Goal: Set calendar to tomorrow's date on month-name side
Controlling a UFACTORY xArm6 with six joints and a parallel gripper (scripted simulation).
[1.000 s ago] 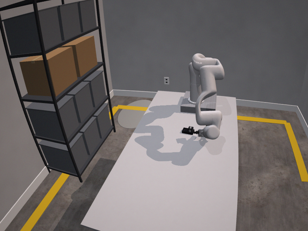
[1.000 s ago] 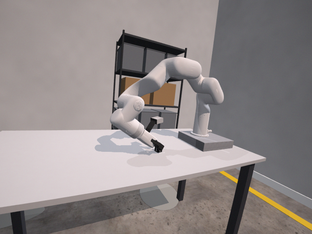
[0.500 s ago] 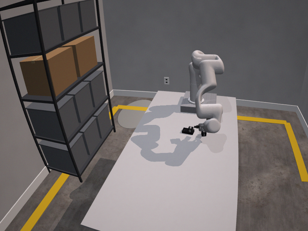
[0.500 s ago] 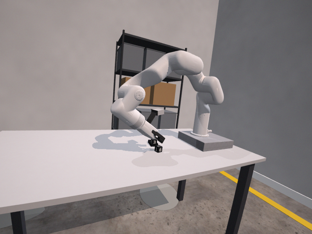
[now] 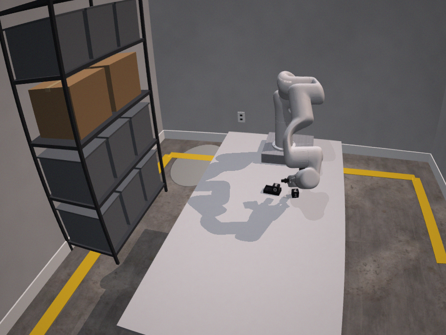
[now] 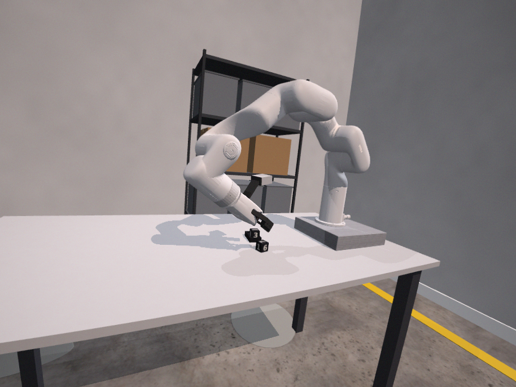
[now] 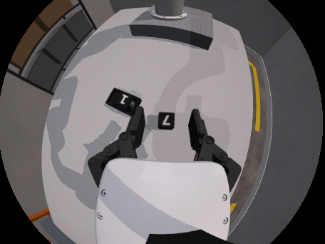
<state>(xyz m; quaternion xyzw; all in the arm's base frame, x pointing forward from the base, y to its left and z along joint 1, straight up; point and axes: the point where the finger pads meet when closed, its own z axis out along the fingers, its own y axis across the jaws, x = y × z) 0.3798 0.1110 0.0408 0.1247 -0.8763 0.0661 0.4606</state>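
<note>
Now: the black cube 8 cm below my hand, 2 cm behind it and 1 cm to the right of it.
</note>
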